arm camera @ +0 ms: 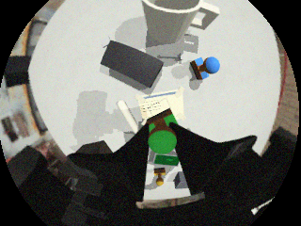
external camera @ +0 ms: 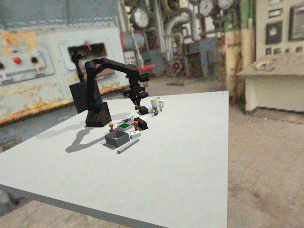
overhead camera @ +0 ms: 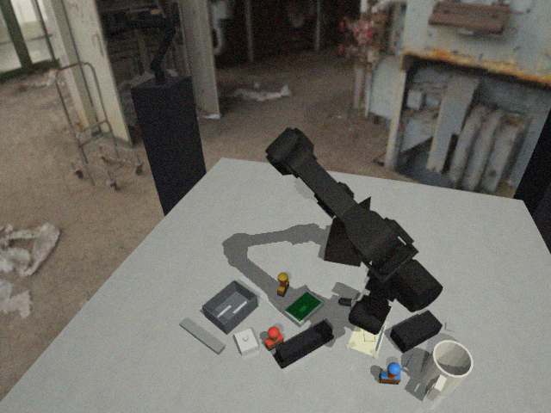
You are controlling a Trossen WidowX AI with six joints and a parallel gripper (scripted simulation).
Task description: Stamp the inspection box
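The cream card lies 9 cm below my gripper tip, 1 cm to the right of it and 1 cm ahead of it. From my gripper tip the other things lie so: green-knobbed stamp (1 cm below); black box (10 cm to the left, 7 cm below, 1 cm behind); white marker (8 cm below, 7 cm behind, 4 cm to the right).
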